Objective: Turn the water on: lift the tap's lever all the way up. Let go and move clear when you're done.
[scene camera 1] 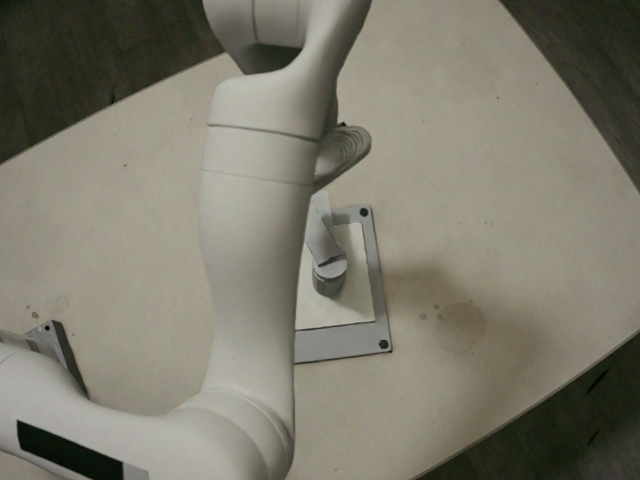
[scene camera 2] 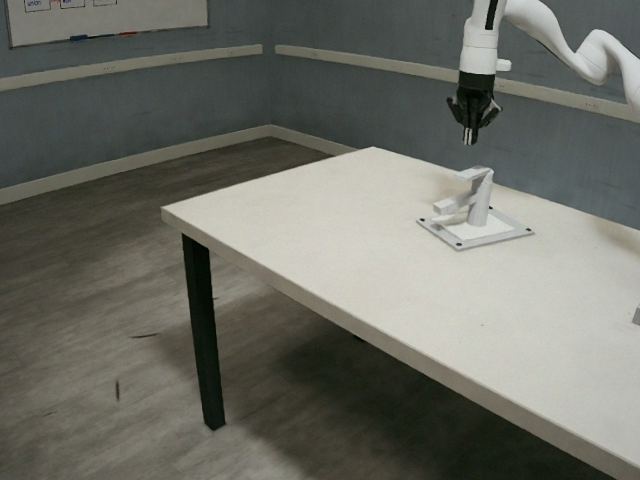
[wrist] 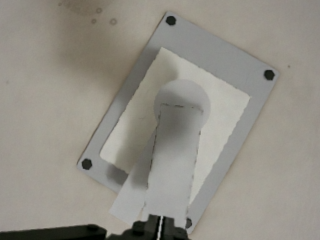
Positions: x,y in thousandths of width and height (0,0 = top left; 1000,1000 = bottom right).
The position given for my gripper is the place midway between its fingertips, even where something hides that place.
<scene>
I see my gripper (scene camera 2: 734,301) and a lever (wrist: 558,544).
</scene>
